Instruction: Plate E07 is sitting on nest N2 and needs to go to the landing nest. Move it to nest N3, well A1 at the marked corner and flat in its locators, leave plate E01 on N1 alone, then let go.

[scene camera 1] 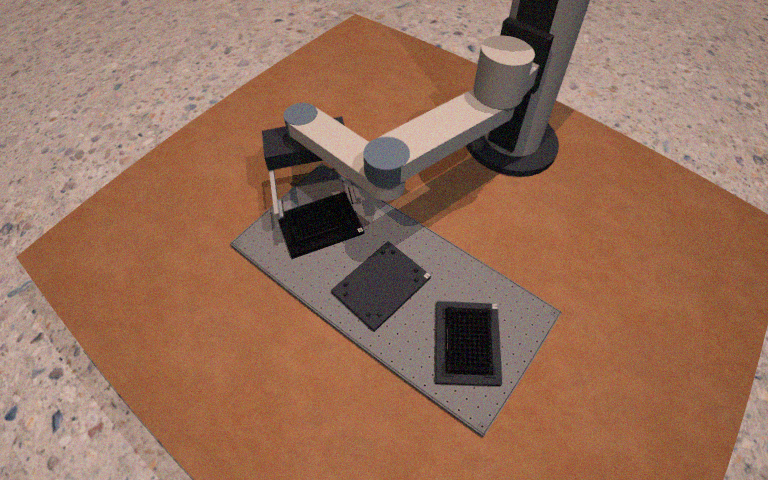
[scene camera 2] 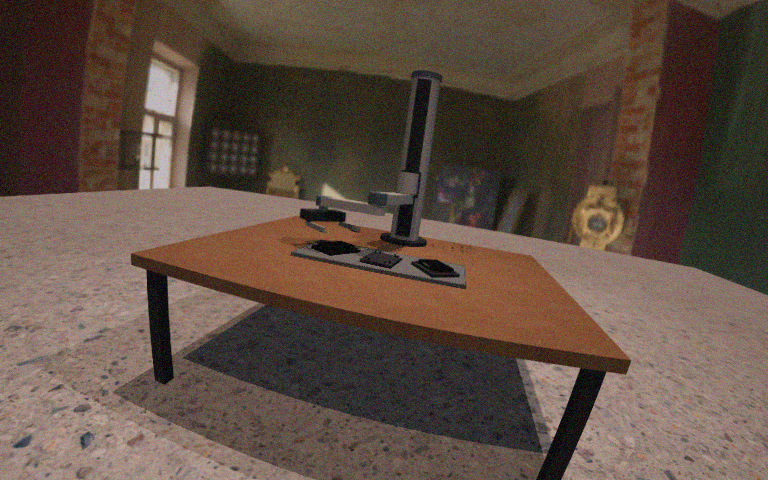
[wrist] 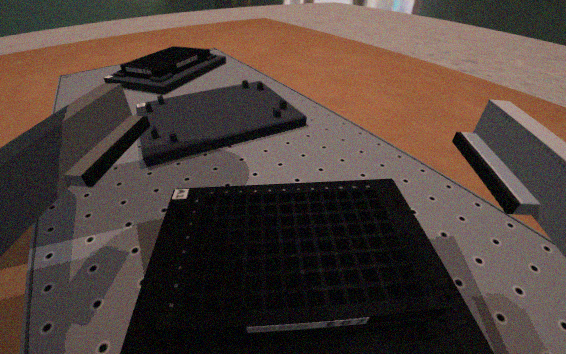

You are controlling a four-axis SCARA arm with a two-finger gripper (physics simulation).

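My gripper [scene camera 1: 313, 205] [scene camera 2: 341, 230] [wrist: 298, 109] is open and empty, one finger on each side above the far end of a black well plate [scene camera 1: 322, 223] [scene camera 2: 334, 247] [wrist: 300, 250]. This plate lies flat on the left nest, which is mostly hidden; a white A1 tag [scene camera 1: 360, 229] [wrist: 180, 194] marks a corner. The bare middle nest [scene camera 1: 379, 285] [scene camera 2: 380, 259] [wrist: 215, 117] has small locator posts and a white corner tag [scene camera 1: 427, 275] [wrist: 141, 106]. Another black plate [scene camera 1: 468, 339] [scene camera 2: 434, 267] [wrist: 160, 60] sits on the right nest [scene camera 1: 440, 345]. Nest and plate names cannot be read.
The nests stand in a row on a grey perforated board [scene camera 1: 407, 350] on the brown table [scene camera 1: 169, 283] [scene camera 2: 396, 305]. The arm's column [scene camera 1: 557, 67] [scene camera 2: 433, 124] stands behind the board. The elbow [scene camera 1: 386, 161] hangs over the board's back edge, between the left and middle nests.
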